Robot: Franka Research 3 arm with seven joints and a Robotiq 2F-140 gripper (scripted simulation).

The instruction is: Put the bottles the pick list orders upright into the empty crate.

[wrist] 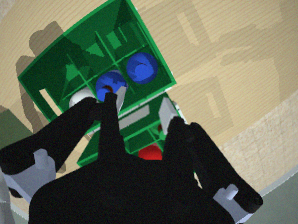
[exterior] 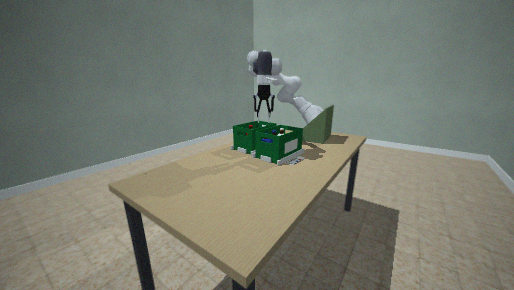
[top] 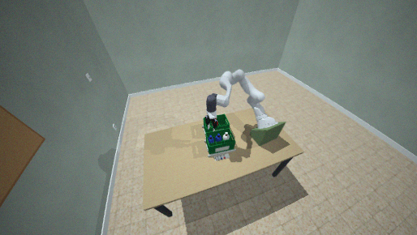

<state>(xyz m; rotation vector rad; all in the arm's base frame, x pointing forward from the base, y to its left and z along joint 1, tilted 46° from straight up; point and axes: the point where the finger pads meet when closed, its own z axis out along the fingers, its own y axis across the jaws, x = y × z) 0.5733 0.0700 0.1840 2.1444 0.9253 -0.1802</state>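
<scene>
Right now the red-labelled bottle is 10 cm behind my hand, 20 cm to the right of it and 17 cm below it. From my hand the other things lie so: blue-capped bottle (7 cm behind, 3 cm to the left, 17 cm below); then white-capped bottle (16 cm behind, 4 cm to the left, 17 cm below); then green-capped bottle (1 cm behind, 11 cm to the right, 17 cm below).
</scene>
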